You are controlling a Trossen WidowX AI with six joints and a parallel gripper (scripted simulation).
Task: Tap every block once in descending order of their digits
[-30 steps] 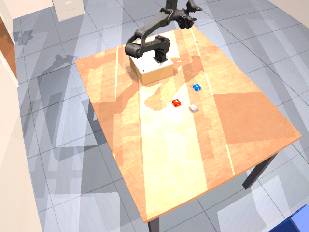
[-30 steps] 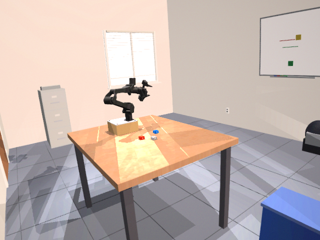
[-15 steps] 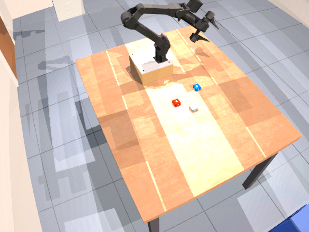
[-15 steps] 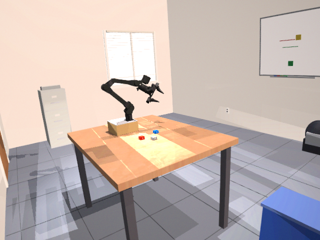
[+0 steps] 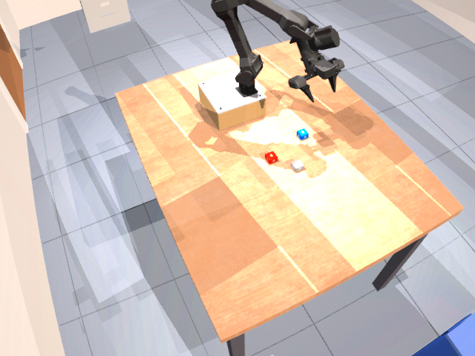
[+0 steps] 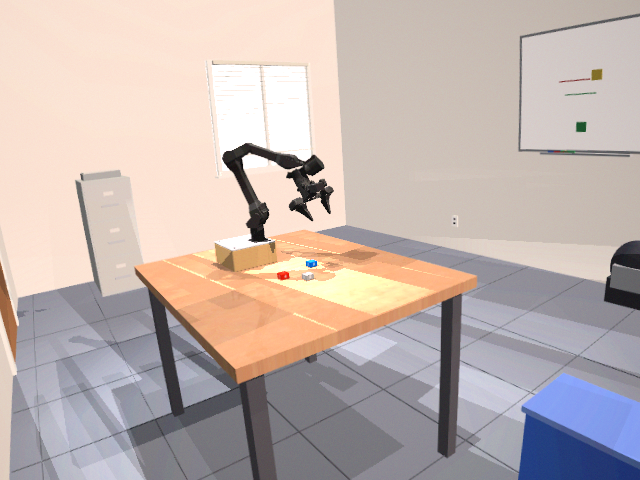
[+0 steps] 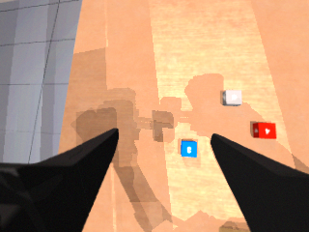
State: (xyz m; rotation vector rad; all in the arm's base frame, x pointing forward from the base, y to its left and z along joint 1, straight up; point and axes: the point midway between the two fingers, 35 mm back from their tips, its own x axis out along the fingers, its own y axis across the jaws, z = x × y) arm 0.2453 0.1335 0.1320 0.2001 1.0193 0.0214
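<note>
Right now my gripper tip is 20 cm to the left of the red block and 18 cm above it. Round my gripper tip: grey-white block (18 cm below, 14 cm to the right, 8 cm ahead); then blue block (18 cm below, 4 cm to the right, 3 cm behind).
</note>
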